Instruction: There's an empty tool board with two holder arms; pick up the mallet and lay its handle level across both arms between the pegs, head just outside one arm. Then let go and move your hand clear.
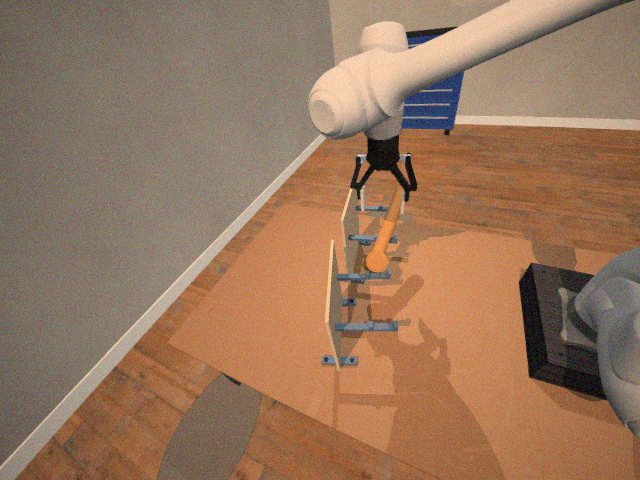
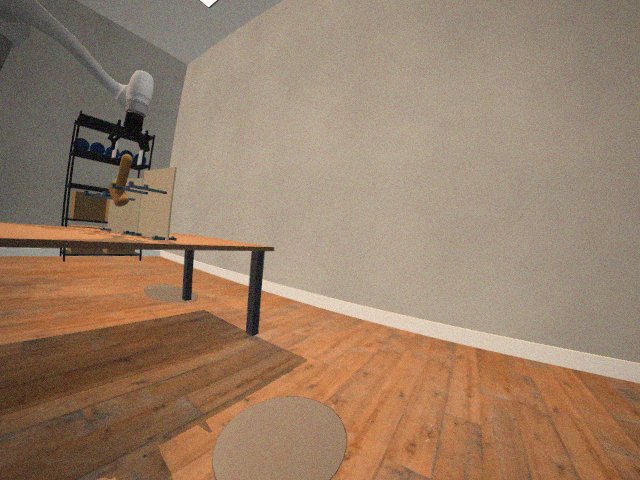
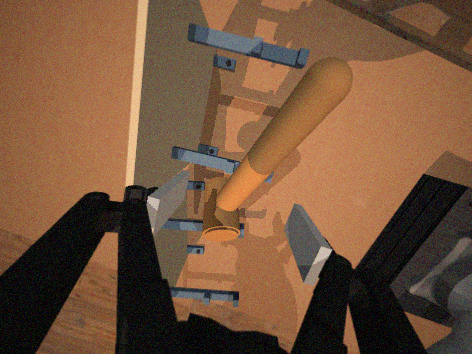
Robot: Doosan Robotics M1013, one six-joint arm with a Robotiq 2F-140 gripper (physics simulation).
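Where they show: gripper, between the fingertips: (image 1: 382, 209) (image 3: 238, 201); arm's base, origin of its link: (image 1: 596, 326) (image 3: 456, 275).
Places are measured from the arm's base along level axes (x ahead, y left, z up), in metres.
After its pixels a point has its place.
Observation:
The orange mallet (image 1: 387, 232) @(x 0.583, y 0.015, z 0.154 m) (image 2: 122, 173) @(x 0.584, y -0.075, z 0.163 m) (image 3: 285, 132) @(x 0.595, y -0.072, z 0.208 m) stands tilted, its handle slanting up and its head (image 1: 377, 261) @(x 0.575, y 0.117, z 0.127 m) (image 3: 221, 226) @(x 0.588, y 0.093, z 0.143 m) low beside the blue arms, near where two upright boards meet. The far board (image 1: 350, 227) @(x 0.724, y -0.005, z 0.114 m) has two blue arms, one farther (image 1: 373, 208) @(x 0.692, y -0.140, z 0.111 m) (image 3: 247, 45) @(x 0.681, y -0.148, z 0.111 m) and one nearer (image 1: 369, 238) @(x 0.642, y 0.019, z 0.111 m) (image 3: 205, 159) @(x 0.660, y 0.019, z 0.111 m). The near board (image 1: 333, 304) (image 2: 157, 201) also has two, one by the mallet's head (image 1: 364, 276) @(x 0.603, y 0.151, z 0.081 m) and one nearer (image 1: 367, 326) @(x 0.530, y 0.298, z 0.081 m) (image 3: 205, 295) @(x 0.529, y 0.287, z 0.087 m). What supports the mallet is unclear. My gripper (image 1: 383, 201) @(x 0.603, y 0.008, z 0.233 m) (image 3: 238, 201) @(x 0.603, y 0.008, z 0.233 m) is open, pointing down around the upper handle's level, holding nothing.
The boards stand on blue feet on the wooden table (image 1: 248, 299) @(x 1.034, y 0.313, z -0.105 m) (image 2: 222, 241) @(x 1.116, y -0.030, z -0.105 m). The robot's base sits on a black block (image 1: 560, 369) @(x 0.079, y 0.155, z -0.015 m) at the right. A grey wall (image 1: 155, 129) runs along the left. A blue cabinet (image 1: 431, 111) and a black shelf rack (image 2: 67, 188) stand beyond the table.

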